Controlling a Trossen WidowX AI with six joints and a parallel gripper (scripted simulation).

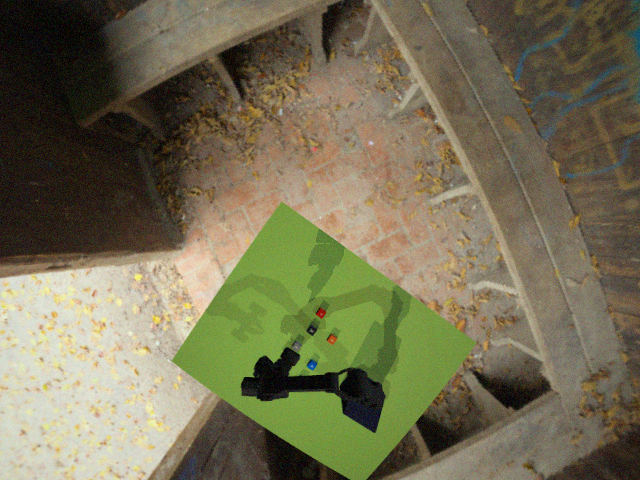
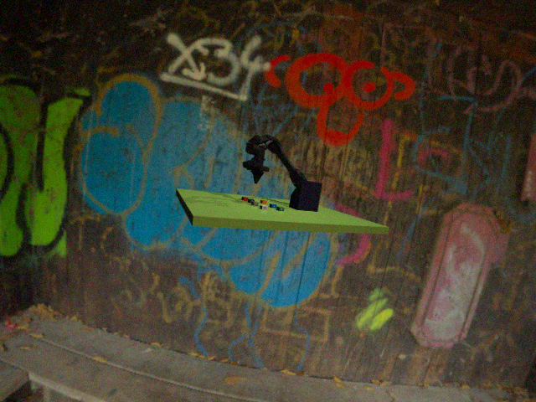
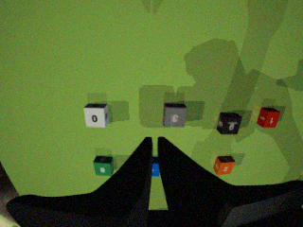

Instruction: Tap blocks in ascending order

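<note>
My gripper tip is now 40 mm past the red block, 220 mm to the left of it and 120 mm above it. The rest, counted from my gripper tip: grey block 30 mm behind, 30 mm to the right, 120 mm below; then white block 30 mm behind, 90 mm to the left, 120 mm below; then blue block 130 mm behind, 120 mm below.
</note>
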